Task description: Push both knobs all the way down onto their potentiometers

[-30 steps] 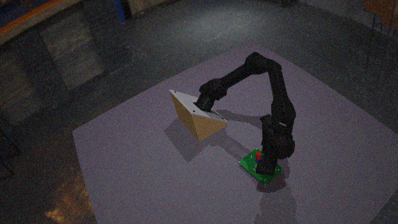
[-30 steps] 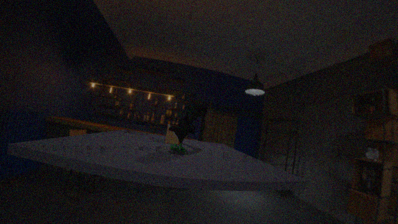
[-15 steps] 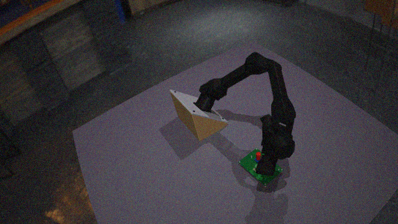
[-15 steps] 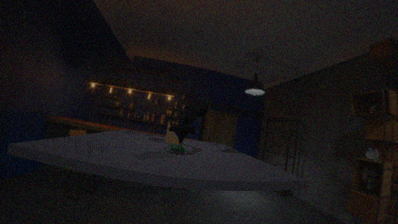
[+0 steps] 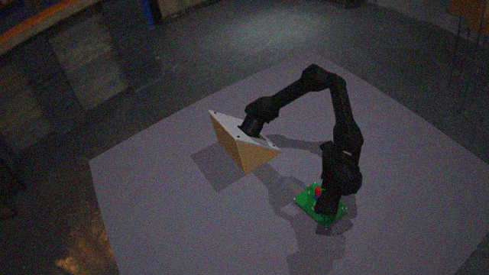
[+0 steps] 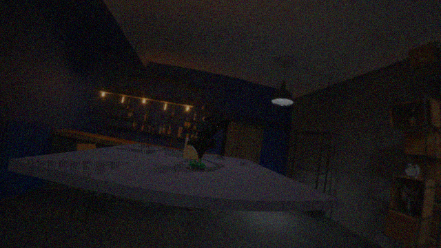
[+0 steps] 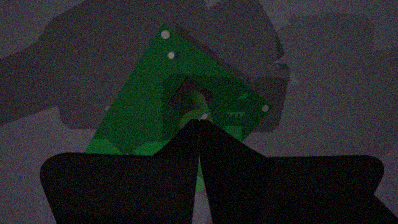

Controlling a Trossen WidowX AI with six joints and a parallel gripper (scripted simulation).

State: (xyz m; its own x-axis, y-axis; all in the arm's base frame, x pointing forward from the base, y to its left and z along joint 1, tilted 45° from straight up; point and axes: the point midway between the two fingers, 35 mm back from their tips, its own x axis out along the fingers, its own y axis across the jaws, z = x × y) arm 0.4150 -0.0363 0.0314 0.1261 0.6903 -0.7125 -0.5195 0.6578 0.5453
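The green knob lies 1 cm below my gripper tip. The rest, counted from my gripper tip: red knob 7 cm behind, 1 cm to the left, 1 cm below.
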